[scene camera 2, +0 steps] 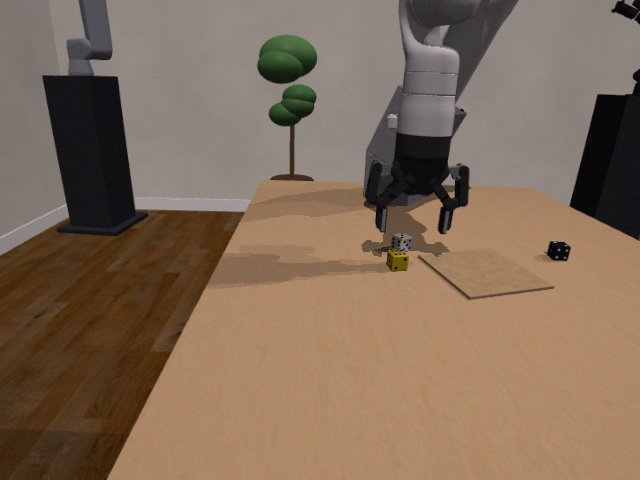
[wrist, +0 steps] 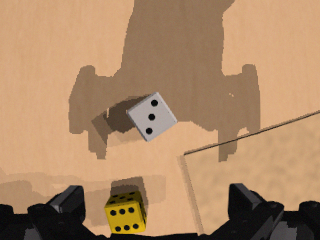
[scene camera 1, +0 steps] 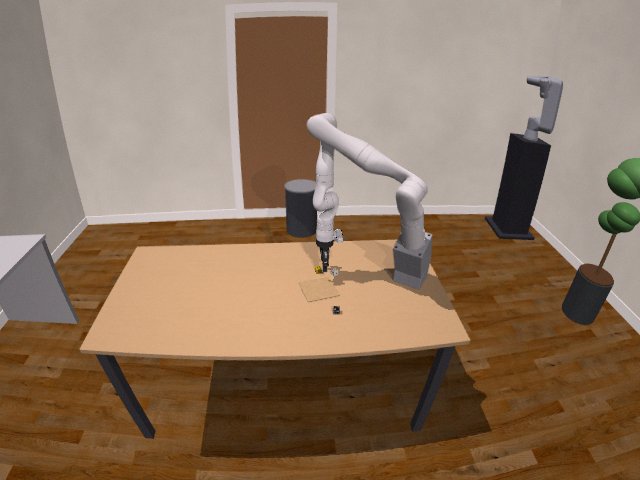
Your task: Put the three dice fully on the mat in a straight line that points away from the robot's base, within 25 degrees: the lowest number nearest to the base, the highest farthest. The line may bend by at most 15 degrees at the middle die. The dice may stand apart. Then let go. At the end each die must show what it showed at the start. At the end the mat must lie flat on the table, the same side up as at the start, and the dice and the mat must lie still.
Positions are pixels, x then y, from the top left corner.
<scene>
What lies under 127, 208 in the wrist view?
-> A yellow die.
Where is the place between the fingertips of my gripper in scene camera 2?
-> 411, 231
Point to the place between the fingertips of my gripper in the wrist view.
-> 156, 202
</scene>
